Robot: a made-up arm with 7 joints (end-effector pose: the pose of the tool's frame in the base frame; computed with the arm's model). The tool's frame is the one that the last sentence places.
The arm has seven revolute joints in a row. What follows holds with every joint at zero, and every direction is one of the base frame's.
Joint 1 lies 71.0 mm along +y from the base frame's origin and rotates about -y.
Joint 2 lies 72.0 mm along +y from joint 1 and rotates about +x.
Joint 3 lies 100.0 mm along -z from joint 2 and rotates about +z.
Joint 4 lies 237.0 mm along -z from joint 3 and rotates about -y.
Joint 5 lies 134.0 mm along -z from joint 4 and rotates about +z.
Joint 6 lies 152.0 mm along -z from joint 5 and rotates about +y.
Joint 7 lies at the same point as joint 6 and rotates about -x.
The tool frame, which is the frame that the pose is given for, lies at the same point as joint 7; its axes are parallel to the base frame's.
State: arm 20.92 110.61 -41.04 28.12 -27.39 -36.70 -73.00
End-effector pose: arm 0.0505 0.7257 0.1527 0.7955 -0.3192 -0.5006 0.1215
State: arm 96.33 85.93 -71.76 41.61 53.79 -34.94 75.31
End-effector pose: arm 0.2111 0.6796 0.0832 0.1453 -0.6587 -0.4879 0.5540
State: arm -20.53 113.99 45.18 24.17 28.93 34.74 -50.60
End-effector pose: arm 0.1892 0.6555 0.2698 0.8570 -0.2205 0.3575 0.2986
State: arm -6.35 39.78 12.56 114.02 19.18 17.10 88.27
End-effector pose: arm 0.2387 0.3278 -0.1606 -0.3611 -0.4229 -0.5940 0.5813
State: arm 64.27 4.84 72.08 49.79 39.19 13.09 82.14
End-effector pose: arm 0.4816 0.3941 -0.1575 0.4383 0.8934 -0.0950 0.0252
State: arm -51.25 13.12 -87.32 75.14 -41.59 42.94 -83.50
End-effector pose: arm -0.3525 -0.0328 -0.2995 0.2106 -0.5466 -0.5286 0.6143
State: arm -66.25 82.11 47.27 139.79 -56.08 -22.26 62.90
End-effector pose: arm 0.1585 0.2791 -0.0671 0.2641 0.0289 -0.9587 0.1017
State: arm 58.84 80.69 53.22 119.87 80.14 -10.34 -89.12
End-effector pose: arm -0.0640 0.3671 0.2122 0.1710 0.7964 -0.5212 0.2547
